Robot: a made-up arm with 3 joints.
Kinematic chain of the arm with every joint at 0, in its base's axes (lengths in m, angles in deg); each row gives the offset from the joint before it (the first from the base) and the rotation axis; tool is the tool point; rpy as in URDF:
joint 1: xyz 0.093 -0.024 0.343 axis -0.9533 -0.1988 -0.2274
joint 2: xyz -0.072 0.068 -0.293 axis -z
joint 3: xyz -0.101 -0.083 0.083 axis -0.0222 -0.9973 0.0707
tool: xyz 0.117 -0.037 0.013 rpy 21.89 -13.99 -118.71
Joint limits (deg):
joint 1: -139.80..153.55
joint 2: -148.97..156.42
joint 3: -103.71..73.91
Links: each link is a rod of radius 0.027 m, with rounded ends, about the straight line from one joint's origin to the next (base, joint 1, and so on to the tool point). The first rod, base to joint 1, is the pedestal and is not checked.
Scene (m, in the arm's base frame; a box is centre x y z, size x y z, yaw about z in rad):
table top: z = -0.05
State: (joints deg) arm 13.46 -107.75 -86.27
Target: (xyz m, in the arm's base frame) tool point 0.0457 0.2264 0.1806
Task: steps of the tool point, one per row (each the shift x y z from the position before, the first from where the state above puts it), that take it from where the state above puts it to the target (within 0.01 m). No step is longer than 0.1 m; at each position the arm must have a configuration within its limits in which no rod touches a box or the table.
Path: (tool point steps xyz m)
1: -0.0126 0.0838 -0.0035
2: -0.0238 0.0775 0.0172
3: -0.0313 0.0646 0.0354
4: -0.0346 0.0469 0.0491
5: -0.0337 0.0273 0.0571

